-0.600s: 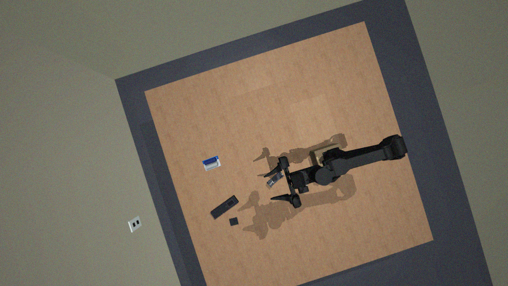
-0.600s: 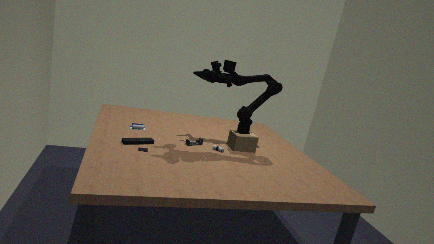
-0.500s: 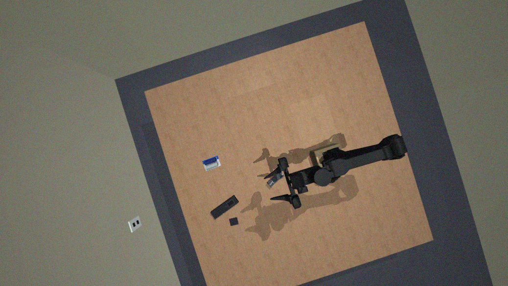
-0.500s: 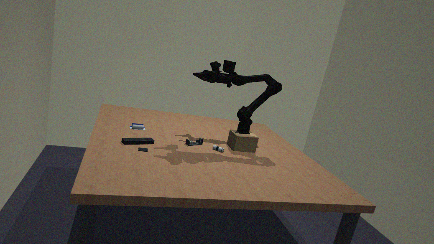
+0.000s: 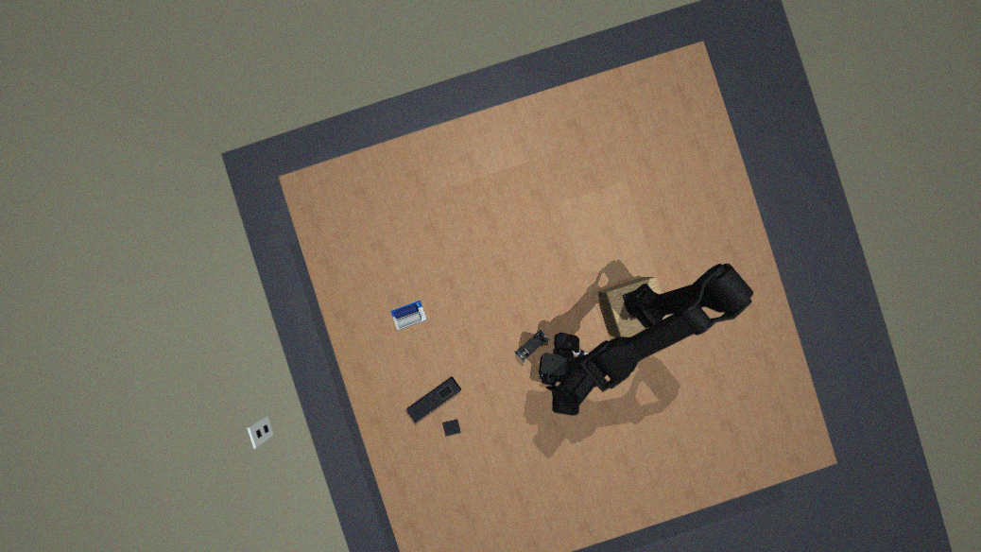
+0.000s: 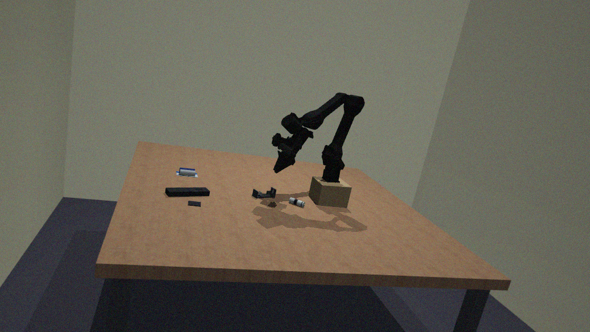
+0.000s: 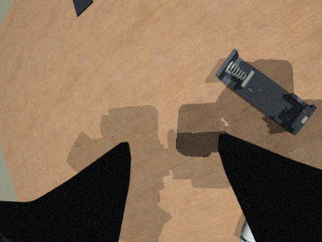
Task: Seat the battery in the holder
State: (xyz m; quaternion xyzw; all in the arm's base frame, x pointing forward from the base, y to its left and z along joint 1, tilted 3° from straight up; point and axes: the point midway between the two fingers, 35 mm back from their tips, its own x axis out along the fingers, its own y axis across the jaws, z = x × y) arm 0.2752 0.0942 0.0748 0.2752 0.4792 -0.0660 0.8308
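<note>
My gripper tip is 12 cm past the white battery and 12 cm above it. Also, from my gripper tip: long black bar (32 cm ahead, 1 cm to the right, 12 cm below); then small black square (30 cm ahead, 8 cm to the left, 13 cm below).
</note>
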